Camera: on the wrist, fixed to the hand. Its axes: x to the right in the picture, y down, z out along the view.
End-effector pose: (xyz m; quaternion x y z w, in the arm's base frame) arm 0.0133 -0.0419 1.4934 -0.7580 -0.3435 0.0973 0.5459
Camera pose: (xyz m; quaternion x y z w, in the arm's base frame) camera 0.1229 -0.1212 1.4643 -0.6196 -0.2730 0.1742 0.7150
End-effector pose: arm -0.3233 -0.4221 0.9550 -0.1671 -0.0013 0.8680 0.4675
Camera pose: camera -0.3739 -0.4657 0.8338 -0.0730 0.2213 0.8534 0.4662
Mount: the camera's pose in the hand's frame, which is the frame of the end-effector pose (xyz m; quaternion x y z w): 0.0253 0.0848 -0.1064 0.2370 0.0248 0.0314 0.9707
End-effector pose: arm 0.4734 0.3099 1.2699 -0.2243 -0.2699 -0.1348 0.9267
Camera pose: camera 0.5723 0.3279 1.1748 -0.0032 -0.2639 -0.0433 0.9636
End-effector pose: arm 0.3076 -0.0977 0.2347 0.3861 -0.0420 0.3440 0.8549
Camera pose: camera 0.2536 0.0291 0.2225 0.5675 0.0498 0.3803 0.7286
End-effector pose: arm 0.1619 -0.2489 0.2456 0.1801 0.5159 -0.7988 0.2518
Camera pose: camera 0.1943 -0.1859 0.1267 0.2705 0.3120 -0.8852 0.2140
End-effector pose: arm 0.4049 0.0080 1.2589 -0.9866 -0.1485 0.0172 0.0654
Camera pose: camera 0.4594 -0.0781 1.3526 -0.9473 -0.1075 0.0295 0.3004
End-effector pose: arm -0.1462 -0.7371 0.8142 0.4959 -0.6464 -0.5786 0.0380
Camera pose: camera -0.1433 -0.8437 0.9024 -0.4844 0.7792 0.3950 0.0464
